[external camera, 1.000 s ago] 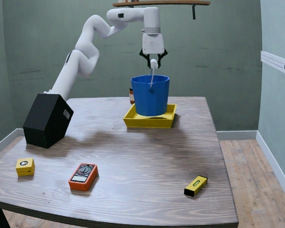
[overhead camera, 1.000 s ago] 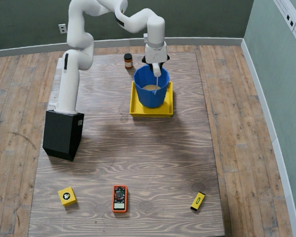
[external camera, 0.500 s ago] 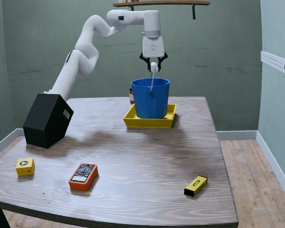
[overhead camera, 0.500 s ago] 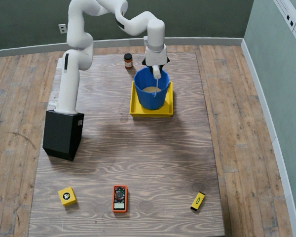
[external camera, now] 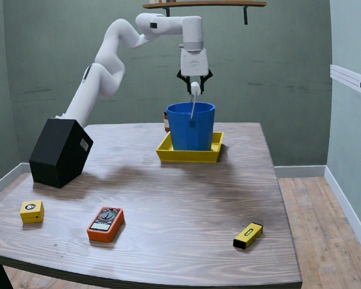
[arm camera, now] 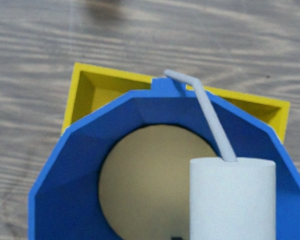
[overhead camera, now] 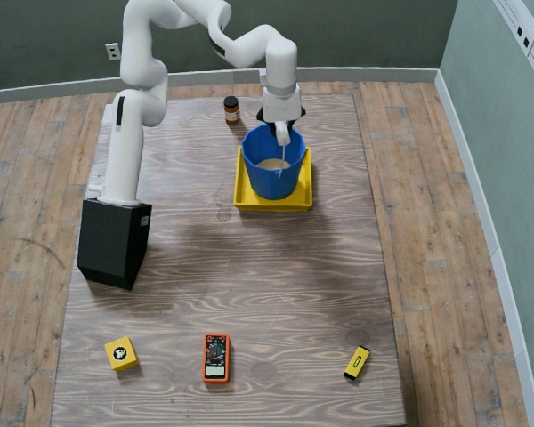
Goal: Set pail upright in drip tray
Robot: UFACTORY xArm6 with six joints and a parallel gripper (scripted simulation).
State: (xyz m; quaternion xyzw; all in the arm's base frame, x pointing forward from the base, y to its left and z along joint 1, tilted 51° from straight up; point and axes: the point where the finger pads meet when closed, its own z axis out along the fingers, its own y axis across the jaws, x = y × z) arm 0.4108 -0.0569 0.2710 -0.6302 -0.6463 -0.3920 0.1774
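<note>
Right now my hand is 90 mm above the blue pail and 10 mm past it. Also, from my hand: yellow drip tray: 230 mm below, 20 mm behind; pail wire handle: 30 mm below, 10 mm behind; dark-lidded jar: 280 mm to the left, 200 mm below, 160 mm behind.
</note>
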